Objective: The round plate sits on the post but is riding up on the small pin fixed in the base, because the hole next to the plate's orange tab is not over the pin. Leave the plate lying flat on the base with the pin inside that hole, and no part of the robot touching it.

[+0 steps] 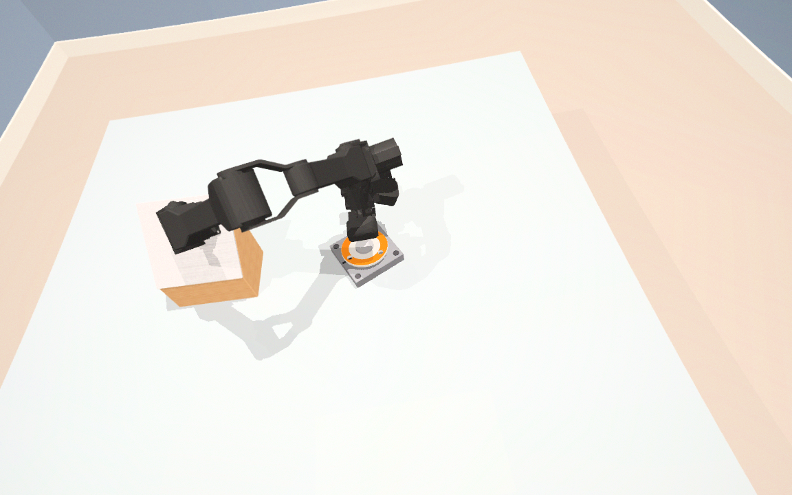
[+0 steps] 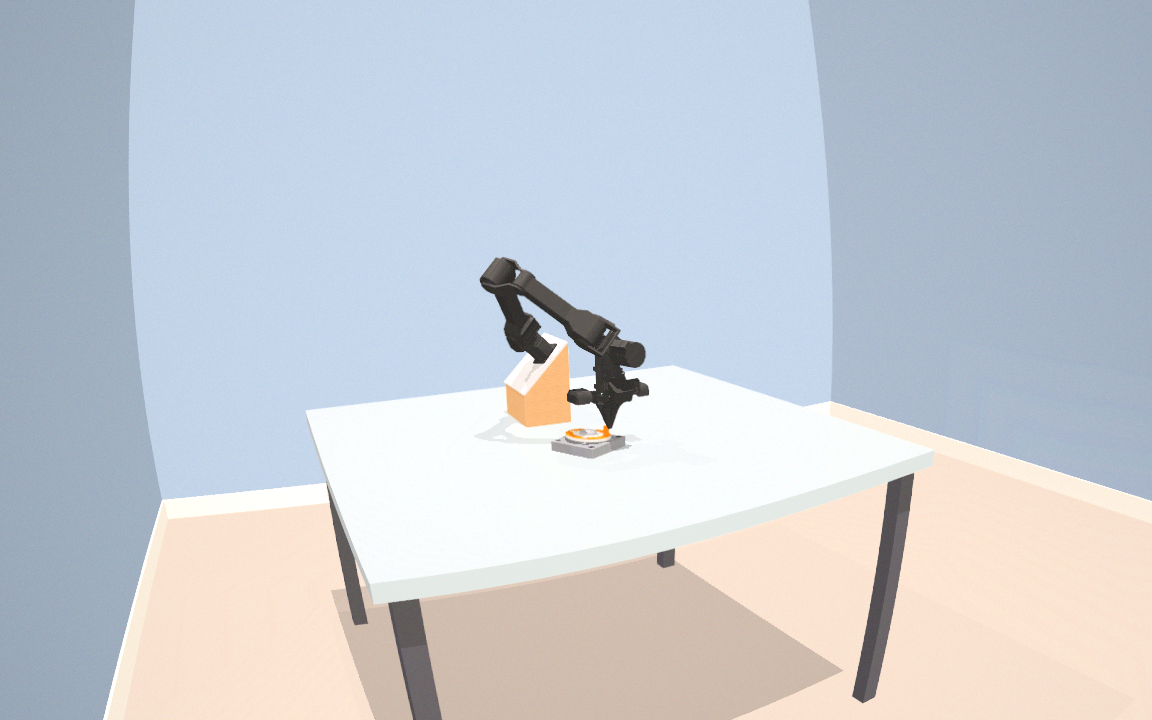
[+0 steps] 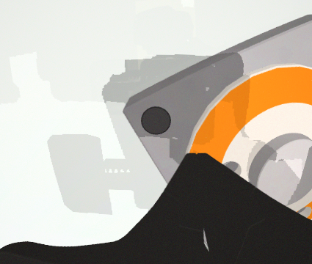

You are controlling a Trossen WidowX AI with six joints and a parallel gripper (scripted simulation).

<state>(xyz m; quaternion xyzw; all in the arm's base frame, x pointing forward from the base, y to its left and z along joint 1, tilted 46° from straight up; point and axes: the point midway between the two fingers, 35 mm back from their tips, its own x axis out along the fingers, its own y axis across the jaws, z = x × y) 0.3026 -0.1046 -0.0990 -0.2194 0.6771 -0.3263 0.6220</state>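
Right now my gripper tip is 50 mm to the left of the grey base, 20 mm past it and 20 mm above it.
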